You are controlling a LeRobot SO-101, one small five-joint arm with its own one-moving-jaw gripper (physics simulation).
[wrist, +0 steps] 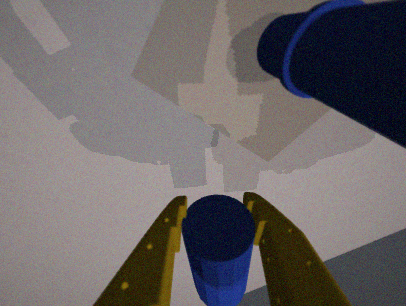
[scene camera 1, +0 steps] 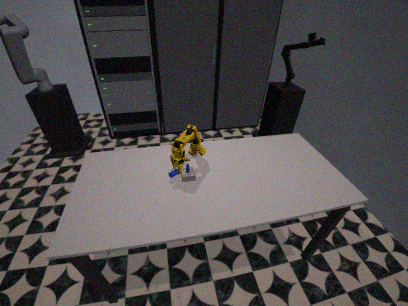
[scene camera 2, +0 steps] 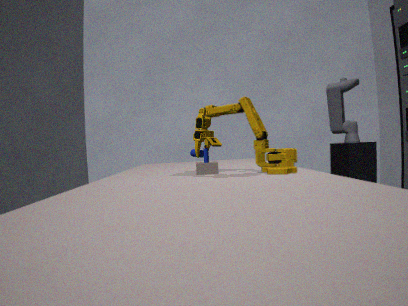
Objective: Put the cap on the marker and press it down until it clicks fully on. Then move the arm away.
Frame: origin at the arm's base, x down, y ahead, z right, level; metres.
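Seen in the pictures: hand, its tool point: [wrist: 186, 206] [scene camera 1: 175, 171]; arm's base, origin of its link: [scene camera 1: 197, 153] [scene camera 2: 272, 172].
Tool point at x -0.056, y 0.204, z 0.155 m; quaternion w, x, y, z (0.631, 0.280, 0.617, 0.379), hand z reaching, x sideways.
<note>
Pixels of each thing's middle, then the offset from my tool point to it. Level surfaces: height alone.
- blue cap, middle of its body: [wrist: 219, 254] [scene camera 2: 197, 153] [scene camera 1: 174, 173] dx -0.011, dy +0.025, dz +0.011 m
- blue marker, middle of its body: [wrist: 357, 62] [scene camera 2: 206, 153] [scene camera 1: 187, 167] dx -0.010, dy -0.005, dz -0.065 m
- grey block, middle of its body: [wrist: 261, 42] [scene camera 2: 206, 167] [scene camera 1: 188, 174] dx +0.038, dy -0.005, dz -0.065 m
- white table, height of its surface: dx +0.056 m
The blue cap [scene camera 1: 173, 173] [scene camera 2: 194, 153] [wrist: 217, 230] is held between my gripper's jaws and lies roughly sideways above the table. My gripper [scene camera 1: 176, 170] [scene camera 2: 198, 152] [wrist: 215, 197] is shut on it, and the jaws press on its two sides in the wrist view. The blue marker [scene camera 1: 188, 168] [scene camera 2: 206, 155] [wrist: 350, 60] stands upright in the grey block [scene camera 1: 188, 177] [scene camera 2: 207, 169] [wrist: 175, 55]. The cap is beside the marker, apart from it, to its left in both scene views. In the wrist view the marker is at the upper right, with its narrower tip uncovered.
The yellow arm's base [scene camera 1: 197, 151] [scene camera 2: 280, 162] stands on the white table [scene camera 1: 225, 210] [scene camera 2: 200, 235], behind the block in scene camera 1. Dark cabinets [scene camera 1: 187, 65] and two other arms on pedestals [scene camera 1: 55, 117] [scene camera 1: 282, 107] stand beyond the table.
</note>
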